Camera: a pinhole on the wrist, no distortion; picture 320 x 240 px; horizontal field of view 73.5 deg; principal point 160.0 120.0 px. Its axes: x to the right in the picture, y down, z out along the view. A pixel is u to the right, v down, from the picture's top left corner.
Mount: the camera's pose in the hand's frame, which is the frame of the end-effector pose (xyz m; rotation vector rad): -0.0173 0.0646 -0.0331 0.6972 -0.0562 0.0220
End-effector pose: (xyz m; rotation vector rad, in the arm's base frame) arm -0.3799 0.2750 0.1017 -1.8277 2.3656 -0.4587
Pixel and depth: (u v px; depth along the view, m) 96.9 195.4 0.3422
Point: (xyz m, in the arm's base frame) -0.2029 0.3433 -0.1757
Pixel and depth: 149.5 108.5 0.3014
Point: -0.1862 0.2551 -0.0354
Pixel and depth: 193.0 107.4 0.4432
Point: -0.0862 0.1412 -0.0996
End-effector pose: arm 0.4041 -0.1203 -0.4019 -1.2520 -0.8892 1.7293
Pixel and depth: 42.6 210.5 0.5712
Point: -0.0243 -0.4426 -0.0131
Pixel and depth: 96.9 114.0 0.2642
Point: 0.2926 -0.1818 -0.2205
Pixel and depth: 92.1 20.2 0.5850
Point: 0.3294 -0.1125 0.2021
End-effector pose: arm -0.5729 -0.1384 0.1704 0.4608 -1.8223 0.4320
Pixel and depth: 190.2 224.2 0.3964
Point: -0.8776 -0.3781 0.0736
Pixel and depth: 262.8 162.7 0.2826
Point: -0.7480 -0.3269 0.2096
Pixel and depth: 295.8 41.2 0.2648
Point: -0.6143 -0.3654 0.2847
